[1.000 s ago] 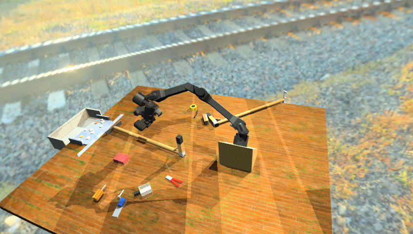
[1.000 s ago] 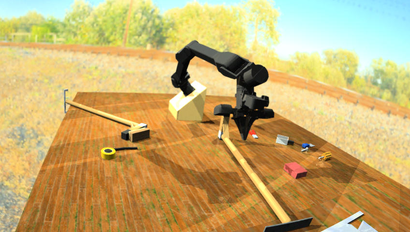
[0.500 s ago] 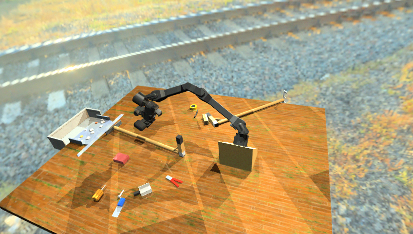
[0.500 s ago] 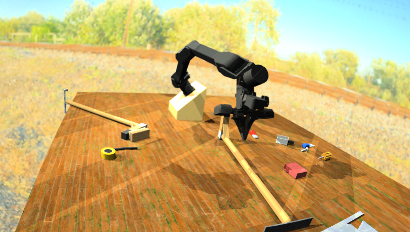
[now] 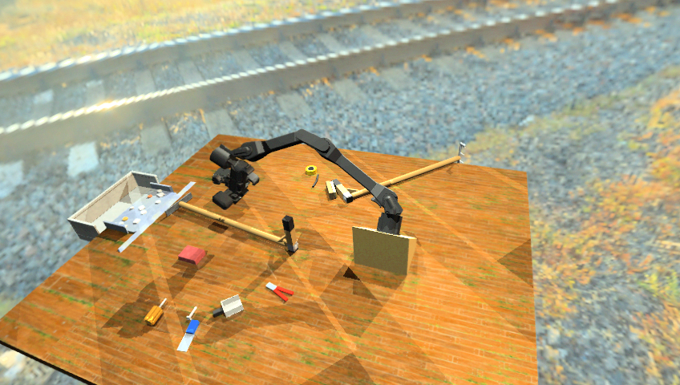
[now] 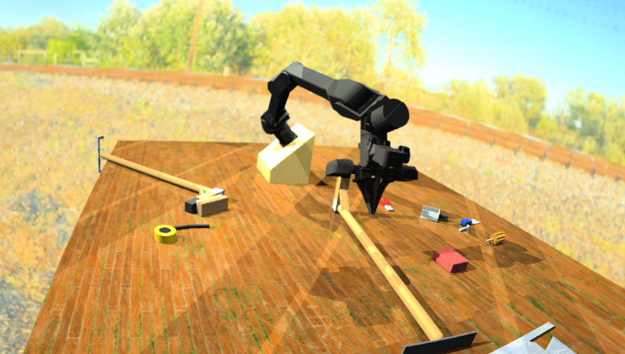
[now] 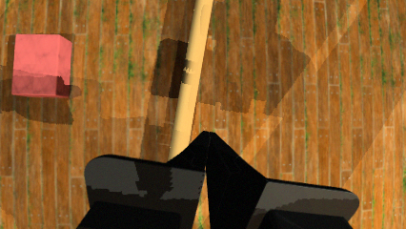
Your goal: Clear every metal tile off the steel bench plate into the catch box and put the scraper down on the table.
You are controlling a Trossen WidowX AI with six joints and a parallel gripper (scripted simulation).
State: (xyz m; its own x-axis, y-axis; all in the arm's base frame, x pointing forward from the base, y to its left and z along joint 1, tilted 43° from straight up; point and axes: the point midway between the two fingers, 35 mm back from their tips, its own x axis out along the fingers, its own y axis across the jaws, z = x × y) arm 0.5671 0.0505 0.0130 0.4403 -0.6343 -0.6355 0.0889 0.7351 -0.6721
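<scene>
Now: gripper tip 40 mm above the long scraper, 20 mm to the right of it and 20 mm short of it. Round my gripper tip: red block 210 mm to the left, 90 mm below, 60 mm ahead; wooden block 300 mm to the right, 250 mm behind, 90 mm below; yellow tape roll 410 mm to the right, 100 mm below, 90 mm behind.
</scene>
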